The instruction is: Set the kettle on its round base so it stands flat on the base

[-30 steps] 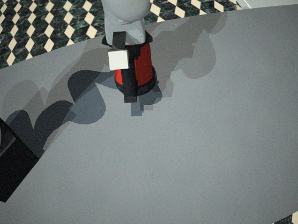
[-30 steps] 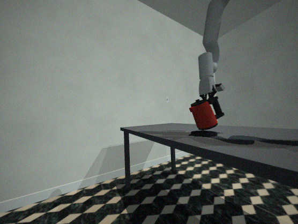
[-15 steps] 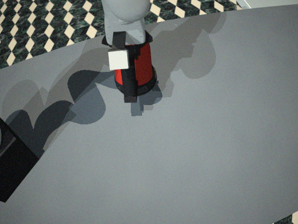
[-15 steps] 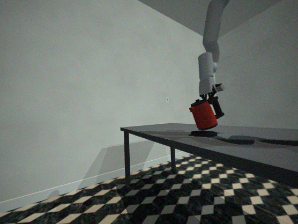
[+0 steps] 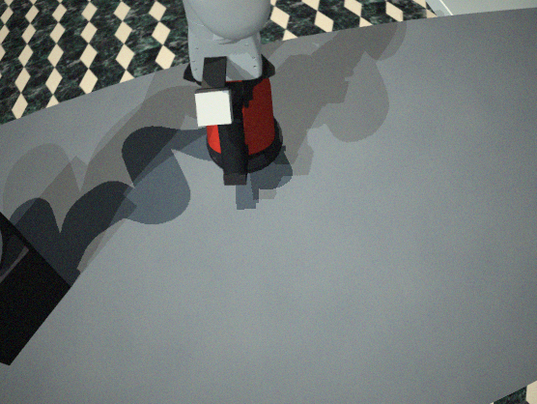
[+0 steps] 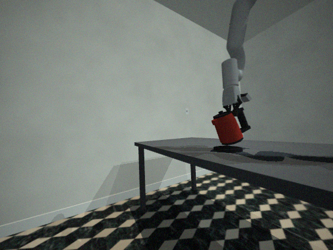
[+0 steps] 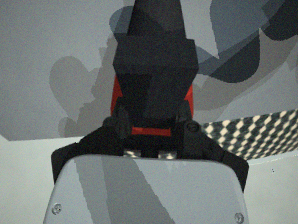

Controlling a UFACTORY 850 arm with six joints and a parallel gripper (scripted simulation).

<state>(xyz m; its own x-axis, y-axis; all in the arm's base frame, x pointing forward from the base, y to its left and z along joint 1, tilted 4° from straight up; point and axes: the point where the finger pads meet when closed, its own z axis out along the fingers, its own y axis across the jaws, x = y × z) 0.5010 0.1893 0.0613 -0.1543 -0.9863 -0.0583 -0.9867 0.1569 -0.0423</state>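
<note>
My hand is 2 cm to the right of the red kettle and 6 cm above it. Also, from my hand: black round base 1 cm ahead, 5 cm to the left, 20 cm below.
</note>
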